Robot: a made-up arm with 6 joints.
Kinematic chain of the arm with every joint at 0, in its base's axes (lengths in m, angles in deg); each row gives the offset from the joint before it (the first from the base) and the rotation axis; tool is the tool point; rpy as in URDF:
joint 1: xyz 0 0 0.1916 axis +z
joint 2: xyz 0 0 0 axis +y
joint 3: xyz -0.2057 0 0.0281 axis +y
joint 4: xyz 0.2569 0 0.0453 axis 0.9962 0 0.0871
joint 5: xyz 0 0 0 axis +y
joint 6: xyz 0.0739 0 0.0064 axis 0.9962 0 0.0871
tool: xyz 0 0 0 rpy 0 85 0
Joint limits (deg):
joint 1: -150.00..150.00
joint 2: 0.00..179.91
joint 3: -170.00..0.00
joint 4: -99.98..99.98
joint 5: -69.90..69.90
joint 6: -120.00..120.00
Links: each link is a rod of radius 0.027 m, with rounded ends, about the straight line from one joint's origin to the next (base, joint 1, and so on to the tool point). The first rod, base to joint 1, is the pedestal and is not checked.
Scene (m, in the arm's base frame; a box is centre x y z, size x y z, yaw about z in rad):
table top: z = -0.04
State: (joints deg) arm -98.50 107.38 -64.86 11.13 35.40 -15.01
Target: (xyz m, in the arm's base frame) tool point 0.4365 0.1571 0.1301
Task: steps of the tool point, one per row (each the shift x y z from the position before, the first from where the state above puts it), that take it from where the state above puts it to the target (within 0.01 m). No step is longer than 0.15 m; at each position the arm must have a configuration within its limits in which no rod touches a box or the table.
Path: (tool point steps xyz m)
1: 0.0867 -0.0192 -0.0023
2: 0.0933 0.0052 -0.0031
3: 0.0926 0.0317 -0.0040
4: 0.0843 0.0577 -0.0047
5: 0.0685 0.0813 -0.0053
6: 0.0459 0.1000 -0.0059
7: 0.0183 0.1122 -0.0065
8: -0.0125 0.1162 -0.0071

